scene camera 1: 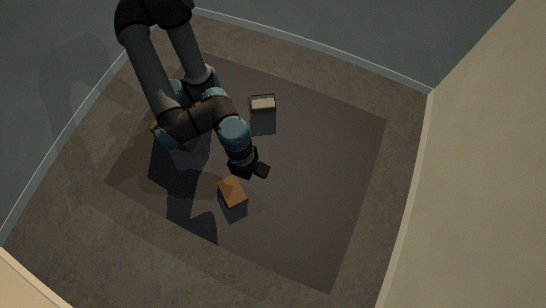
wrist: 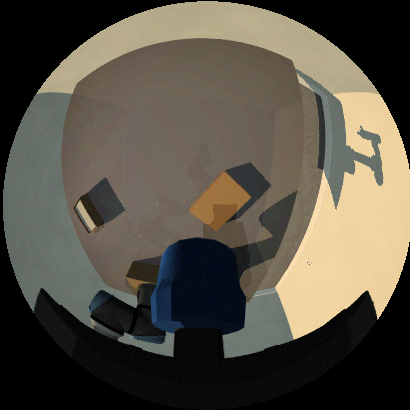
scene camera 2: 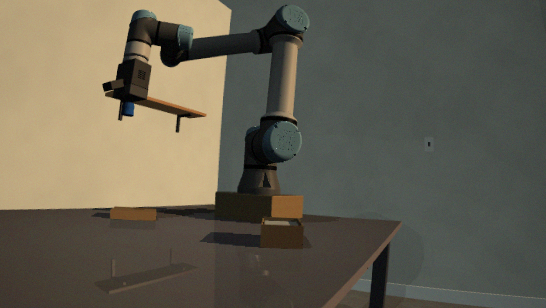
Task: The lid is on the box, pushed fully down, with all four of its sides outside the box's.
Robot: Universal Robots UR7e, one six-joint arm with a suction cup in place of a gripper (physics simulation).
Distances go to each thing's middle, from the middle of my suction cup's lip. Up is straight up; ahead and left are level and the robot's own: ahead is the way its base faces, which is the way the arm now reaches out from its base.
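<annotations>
There is the brown box [scene camera 2: 276, 232], far to the left of my suction cup, far below it and a fair way behind it. The orange-brown lid [wrist: 224, 196] is 80 mm behind my suction cup, 40 mm to the right of it and 300 mm below it. Going by their middles, the lid is the nearest to my suction cup of the things named here.
</annotations>
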